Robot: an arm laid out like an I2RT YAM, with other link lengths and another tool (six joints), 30 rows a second.
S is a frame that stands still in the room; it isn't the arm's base.
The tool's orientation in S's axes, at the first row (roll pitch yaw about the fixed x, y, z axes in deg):
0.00, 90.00, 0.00
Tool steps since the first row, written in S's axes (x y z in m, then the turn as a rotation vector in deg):
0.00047, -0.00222, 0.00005, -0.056, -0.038, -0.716
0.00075, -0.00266, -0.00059, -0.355, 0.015, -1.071
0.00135, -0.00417, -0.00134, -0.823, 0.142, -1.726
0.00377, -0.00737, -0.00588, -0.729, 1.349, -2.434
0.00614, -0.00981, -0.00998, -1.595, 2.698, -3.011
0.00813, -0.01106, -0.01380, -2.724, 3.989, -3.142
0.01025, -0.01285, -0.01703, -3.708, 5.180, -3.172
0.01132, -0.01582, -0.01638, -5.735, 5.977, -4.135
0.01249, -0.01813, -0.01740, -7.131, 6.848, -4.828
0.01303, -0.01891, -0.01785, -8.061, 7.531, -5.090
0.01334, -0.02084, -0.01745, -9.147, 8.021, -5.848
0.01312, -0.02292, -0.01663, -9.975, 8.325, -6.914
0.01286, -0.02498, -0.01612, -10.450, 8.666, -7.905
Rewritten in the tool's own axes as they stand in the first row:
-0.00005, -0.00222, 0.00047, 0.716, -0.038, -0.056
0.00059, -0.00266, 0.00075, 1.071, 0.015, -0.355
0.00134, -0.00417, 0.00135, 1.726, 0.142, -0.823
0.00588, -0.00737, 0.00377, 2.434, 1.349, -0.729
0.00998, -0.00981, 0.00614, 3.011, 2.698, -1.595
0.01380, -0.01106, 0.00813, 3.142, 3.989, -2.724
0.01703, -0.01285, 0.01025, 3.172, 5.180, -3.708
0.01638, -0.01582, 0.01132, 4.135, 5.977, -5.735
0.01740, -0.01813, 0.01249, 4.828, 6.848, -7.131
0.01785, -0.01891, 0.01303, 5.090, 7.531, -8.061
0.01745, -0.02084, 0.01334, 5.848, 8.021, -9.147
0.01663, -0.02292, 0.01312, 6.914, 8.325, -9.975
0.01612, -0.02498, 0.01286, 7.905, 8.666, -10.450

